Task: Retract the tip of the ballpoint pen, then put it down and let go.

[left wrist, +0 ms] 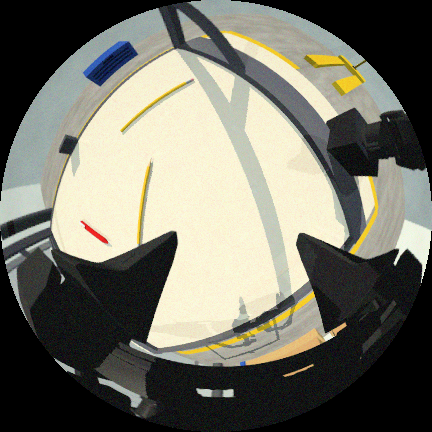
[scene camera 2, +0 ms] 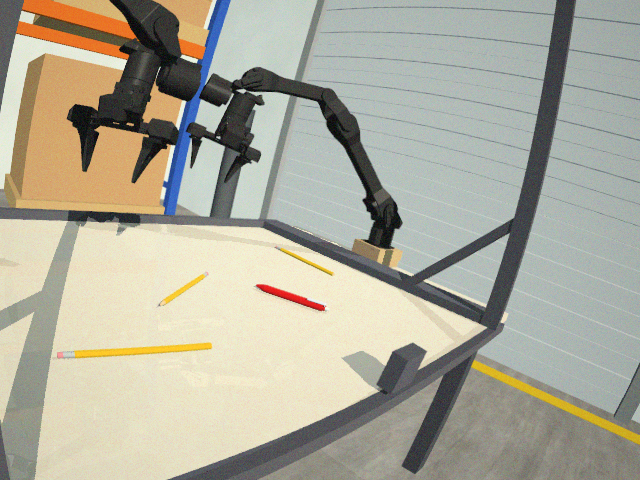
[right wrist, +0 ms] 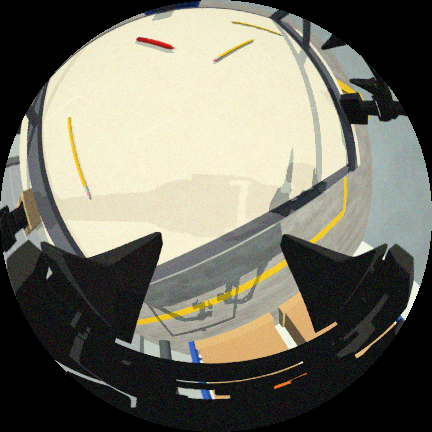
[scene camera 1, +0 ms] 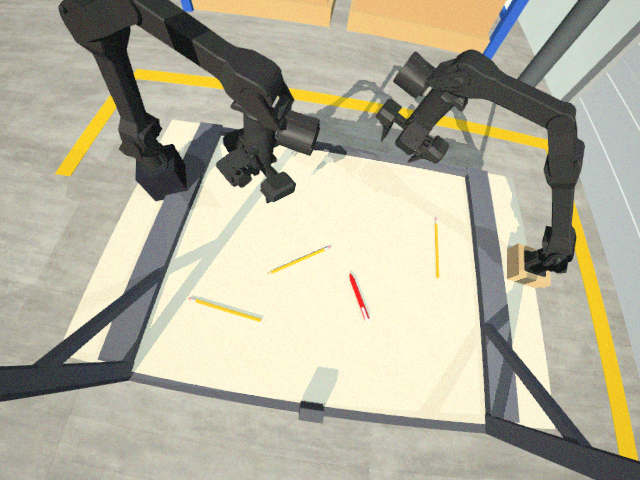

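Seen in the pictures: left gripper, fingertip midpoint: (left wrist: 240,238) (scene camera 2: 108,177) (scene camera 1: 257,188); right gripper, fingertip midpoint: (scene camera 2: 207,175) (right wrist: 224,240) (scene camera 1: 395,150); left arm's base, origin of the base link: (left wrist: 368,140) (right wrist: 363,107) (scene camera 1: 154,161); right arm's base, origin of the base link: (scene camera 2: 379,245) (scene camera 1: 534,263).
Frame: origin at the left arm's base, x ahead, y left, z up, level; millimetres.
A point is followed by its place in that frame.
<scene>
A red ballpoint pen (scene camera 1: 357,293) {x 433, y -458, z -94 mm} (scene camera 2: 291,297) {x 430, y -468, z -98 mm} (left wrist: 95,233) {x 431, y -447, z -97 mm} (right wrist: 155,43) {x 440, y -450, z -98 mm} lies flat on the cream table top, right of the middle in scene camera 1. Its pointed end faces the back and its white-marked end faces the front. Whether the writing tip sticks out is too small to tell. My left gripper (scene camera 1: 253,191) {x 249, y -184, z 42 mm} (scene camera 2: 110,176) {x 249, y -184, z 42 mm} (left wrist: 240,238) {x 249, y -184, z 42 mm} is open and empty, high over the back left of the table. My right gripper (scene camera 1: 397,150) {x 626, y -142, z 38 mm} (scene camera 2: 209,174) {x 626, y -142, z 38 mm} (right wrist: 224,240) {x 626, y -142, z 38 mm} is open and empty, raised near the back edge. Both are well away from the pen.
Three yellow pencils lie around the pen: one pencil (scene camera 1: 299,259) {x 314, y -330, z -99 mm} (scene camera 2: 183,289) {x 299, y -336, z -101 mm} to its left, one (scene camera 1: 225,310) {x 106, y -411, z -100 mm} (scene camera 2: 134,350) {x 96, y -407, z -100 mm} farther left, one (scene camera 1: 436,248) {x 703, y -397, z -100 mm} (scene camera 2: 305,260) {x 702, y -400, z -101 mm} to its right. A dark block (scene camera 1: 312,411) {x 252, y -670, z -49 mm} (scene camera 2: 403,367) {x 222, y -674, z -61 mm} stands on the front edge. Dark rails border the table.
</scene>
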